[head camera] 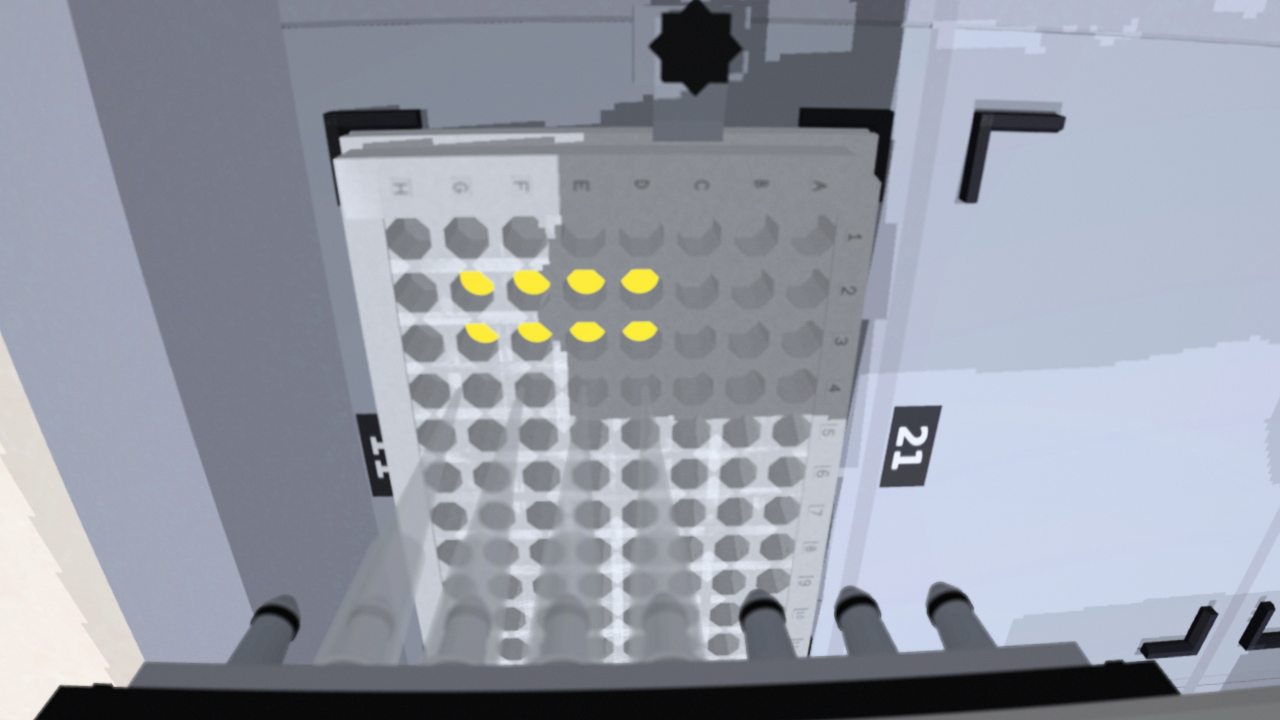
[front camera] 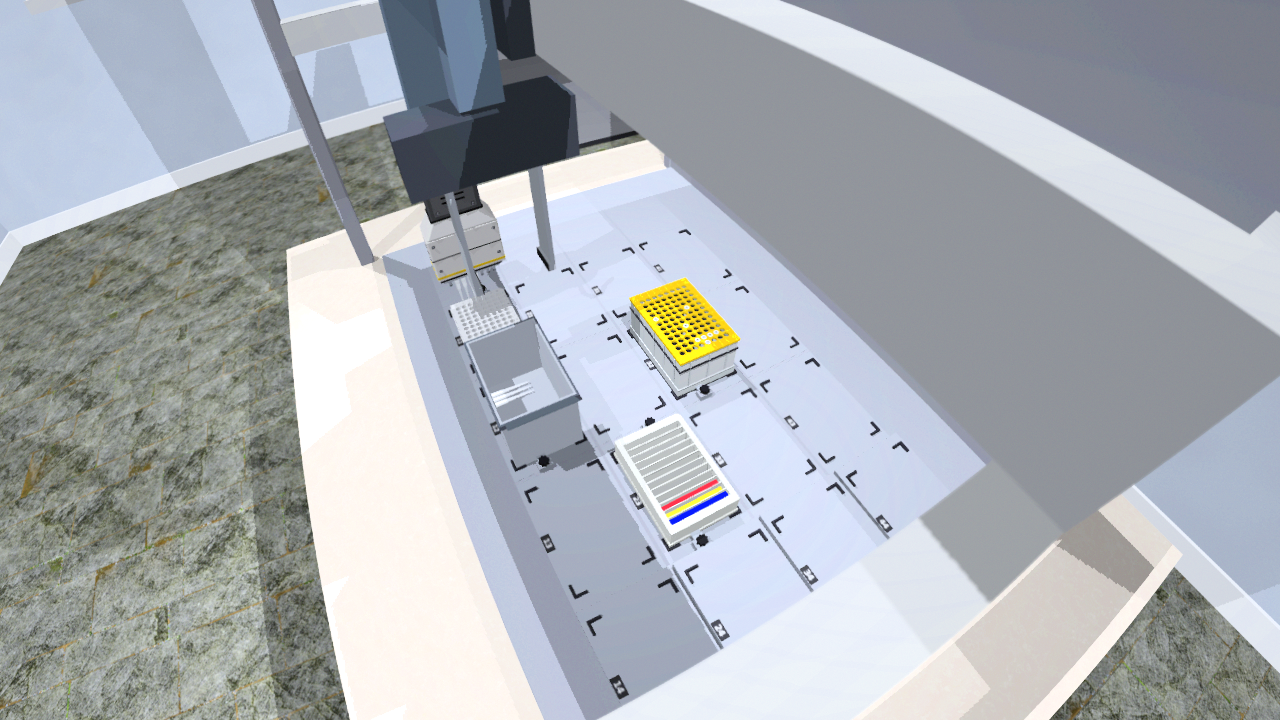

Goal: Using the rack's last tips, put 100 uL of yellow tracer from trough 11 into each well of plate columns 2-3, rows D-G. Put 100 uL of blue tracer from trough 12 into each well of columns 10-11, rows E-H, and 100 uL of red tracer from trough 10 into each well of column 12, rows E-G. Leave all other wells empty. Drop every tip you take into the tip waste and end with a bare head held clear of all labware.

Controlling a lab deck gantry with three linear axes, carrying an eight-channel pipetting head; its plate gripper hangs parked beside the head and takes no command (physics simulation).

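Observation:
The pipetting head (front camera: 463, 243) is over the plate (front camera: 483, 323) (head camera: 447, 165). In the head view four neighbouring channels carry clear tips (head camera: 563, 626) with no colour showing in them; the other channels are bare. The tip ends are too faint to place. Yellow liquid (head camera: 586, 332) shows in columns 2 and 3, rows D-G. Columns 11-12 are partly or wholly out of view. The trough block (front camera: 707, 525) holds red (front camera: 691, 495), yellow (front camera: 695, 501) and blue (front camera: 699, 507) strips. The yellow rack (front camera: 707, 371) shows a few white tips. The parked plate gripper (front camera: 515, 278) is open and empty.
The grey tip waste bin (front camera: 546, 436) stands directly in front of the plate, with several used tips (front camera: 513, 393) inside. The rack stands right of the bin, and the trough block stands in front of the rack. A large grey gantry beam (front camera: 895, 223) crosses the right side.

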